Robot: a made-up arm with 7 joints. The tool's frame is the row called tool.
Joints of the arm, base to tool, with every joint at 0 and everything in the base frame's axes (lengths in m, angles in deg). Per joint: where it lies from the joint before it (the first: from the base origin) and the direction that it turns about. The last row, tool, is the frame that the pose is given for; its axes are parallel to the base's.
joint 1: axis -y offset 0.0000 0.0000 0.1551
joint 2: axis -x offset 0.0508 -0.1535 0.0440
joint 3: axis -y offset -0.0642 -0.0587 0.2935
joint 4: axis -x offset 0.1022 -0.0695 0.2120
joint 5: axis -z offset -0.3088 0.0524 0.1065
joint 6: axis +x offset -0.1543 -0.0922 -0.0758
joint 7: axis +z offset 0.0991 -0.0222 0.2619
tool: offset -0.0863 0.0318 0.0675
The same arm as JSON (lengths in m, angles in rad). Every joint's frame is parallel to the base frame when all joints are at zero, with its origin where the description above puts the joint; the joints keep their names.
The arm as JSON. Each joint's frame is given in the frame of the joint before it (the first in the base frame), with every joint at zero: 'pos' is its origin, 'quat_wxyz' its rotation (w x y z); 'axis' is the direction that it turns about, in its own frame. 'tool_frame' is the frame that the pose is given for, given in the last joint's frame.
{"length_unit": "m", "angle_unit": "rad", "joints": [{"joint": "joint 1", "pos": [0.0, 0.0, 0.1551], "quat_wxyz": [1.0, 0.0, 0.0, 0.0], "axis": [0.0, -1.0, 0.0]}, {"joint": "joint 2", "pos": [0.0508, -0.1535, 0.044], "quat_wxyz": [1.0, 0.0, 0.0, 0.0], "axis": [-1.0, 0.0, 0.0]}, {"joint": "joint 3", "pos": [-0.0642, -0.0587, 0.2935], "quat_wxyz": [1.0, 0.0, 0.0, 0.0], "axis": [0.0, -1.0, 0.0]}, {"joint": "joint 4", "pos": [0.1022, -0.0695, 0.212], "quat_wxyz": [1.0, 0.0, 0.0, 0.0], "axis": [-1.0, 0.0, 0.0]}, {"joint": "joint 5", "pos": [-0.3088, 0.0524, 0.1065], "quat_wxyz": [1.0, 0.0, 0.0, 0.0], "axis": [0.0, 0.0, -1.0]}, {"joint": "joint 6", "pos": [-0.1543, -0.0922, -0.0758], "quat_wxyz": [1.0, 0.0, 0.0, 0.0], "axis": [1.0, 0.0, 0.0]}, {"joint": "joint 7", "pos": [0.0991, -0.0222, 0.2619], "quat_wxyz": [1.0, 0.0, 0.0, 0.0], "axis": [0.0, 0.0, 1.0]}], "tool_frame": {"pos": [-0.0863, 0.0318, 0.0675], "quat_wxyz": [1.0, 0.0, 0.0, 0.0]}}
